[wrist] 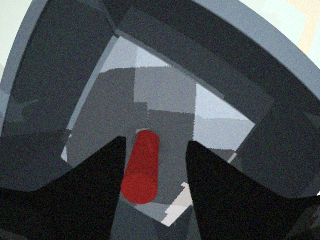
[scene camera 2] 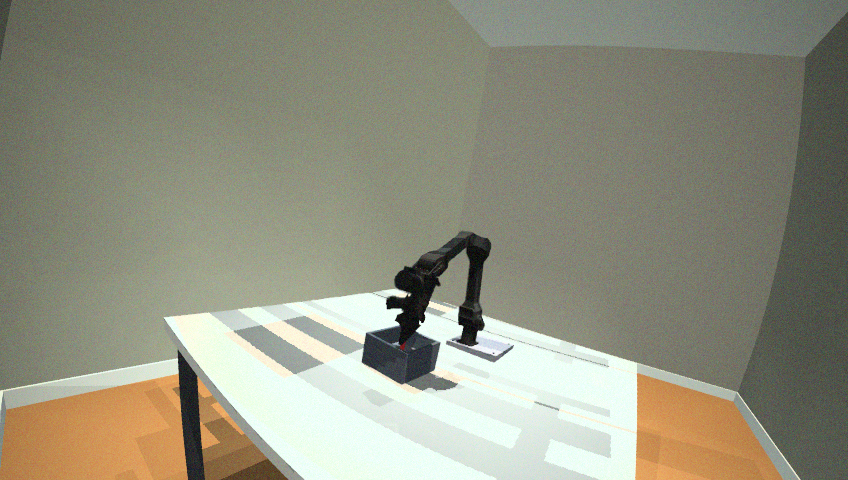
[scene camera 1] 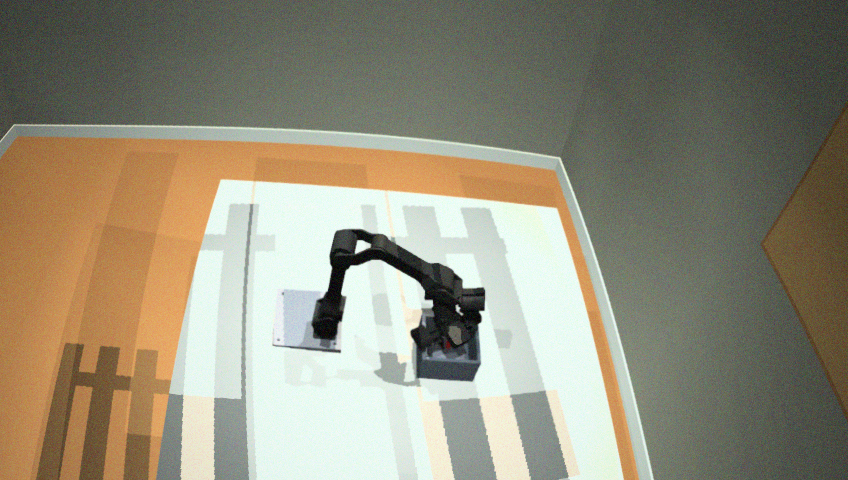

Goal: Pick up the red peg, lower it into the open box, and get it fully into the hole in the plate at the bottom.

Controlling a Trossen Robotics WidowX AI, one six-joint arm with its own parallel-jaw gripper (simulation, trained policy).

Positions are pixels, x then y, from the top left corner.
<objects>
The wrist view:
my gripper: 156, 146
red peg: 140, 184
light grey plate: 136, 89
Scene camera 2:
my gripper: 401, 343
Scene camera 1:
my gripper: 448, 345
</objects>
